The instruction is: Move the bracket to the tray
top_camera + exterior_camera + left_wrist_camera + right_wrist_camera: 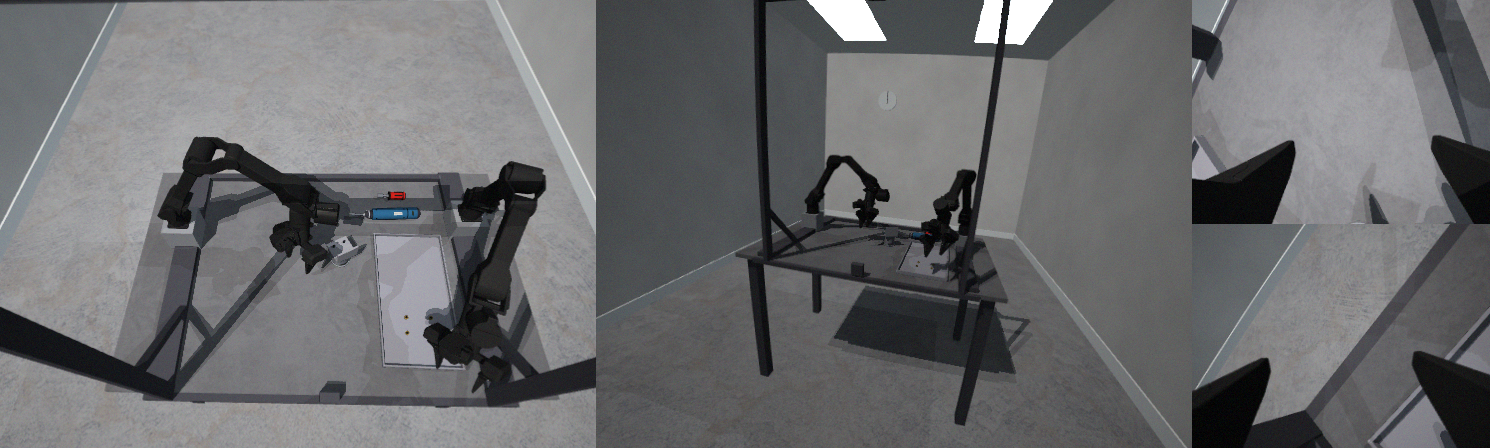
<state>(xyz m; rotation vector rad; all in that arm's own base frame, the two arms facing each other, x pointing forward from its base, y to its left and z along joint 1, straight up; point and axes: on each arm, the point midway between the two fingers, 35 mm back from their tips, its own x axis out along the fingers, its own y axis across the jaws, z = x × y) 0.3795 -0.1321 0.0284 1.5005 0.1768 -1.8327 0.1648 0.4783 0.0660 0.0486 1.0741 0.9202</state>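
Now: the grey bracket 37 cm ahead of my right hand, 24 cm to the left of it and 8 cm below it. Also, from my right hand: tray (23 cm ahead, 14 cm below, 2 cm to the left); then round joint module (37 cm ahead, 24 cm to the left, 12 cm below); then small red tool (60 cm ahead, 13 cm below, 3 cm to the left).
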